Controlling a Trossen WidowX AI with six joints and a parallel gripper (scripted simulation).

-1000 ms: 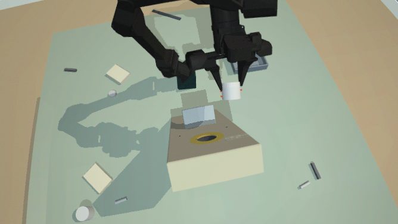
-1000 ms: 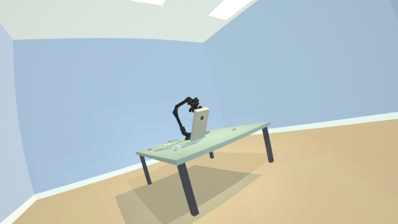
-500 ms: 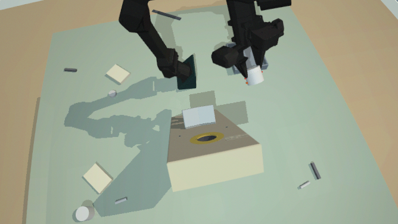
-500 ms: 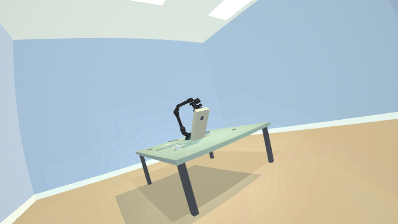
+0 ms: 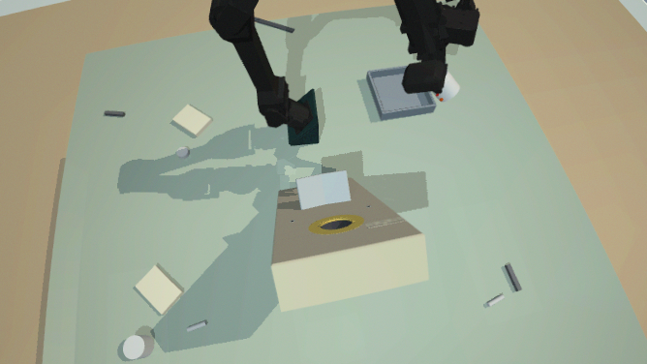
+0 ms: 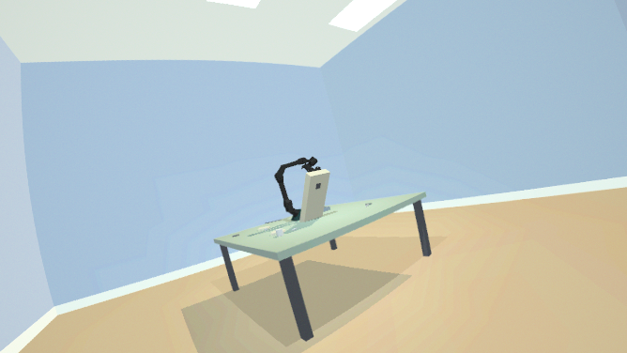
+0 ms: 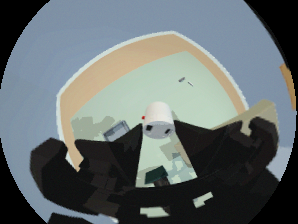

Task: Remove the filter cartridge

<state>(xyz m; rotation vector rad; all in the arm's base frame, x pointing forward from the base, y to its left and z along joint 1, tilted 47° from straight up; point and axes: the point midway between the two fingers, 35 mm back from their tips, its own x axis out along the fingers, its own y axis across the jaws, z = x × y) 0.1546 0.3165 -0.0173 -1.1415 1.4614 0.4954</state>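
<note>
My gripper tip is now 25 cm above the grey tray, 19 cm past it and 4 cm to the right of it. From my gripper tip the other things lie so: filter cartridge: right at my gripper tip.
</note>
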